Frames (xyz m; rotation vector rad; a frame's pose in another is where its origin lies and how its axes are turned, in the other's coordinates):
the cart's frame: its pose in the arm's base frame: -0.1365 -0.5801 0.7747 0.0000 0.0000 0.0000
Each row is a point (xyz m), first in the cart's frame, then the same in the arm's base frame.
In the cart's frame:
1: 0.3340 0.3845 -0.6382
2: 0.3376 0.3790 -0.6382
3: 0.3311 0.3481 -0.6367
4: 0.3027 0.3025 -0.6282
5: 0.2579 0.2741 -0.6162
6: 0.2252 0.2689 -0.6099
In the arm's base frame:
1: 0.1975 -0.1956 0.1365
2: 0.2011 -0.2011 0.1365
3: 0.1946 -0.2320 0.1380
4: 0.1662 -0.2776 0.1465
5: 0.1214 -0.3060 0.1585
6: 0.0887 -0.3112 0.1648

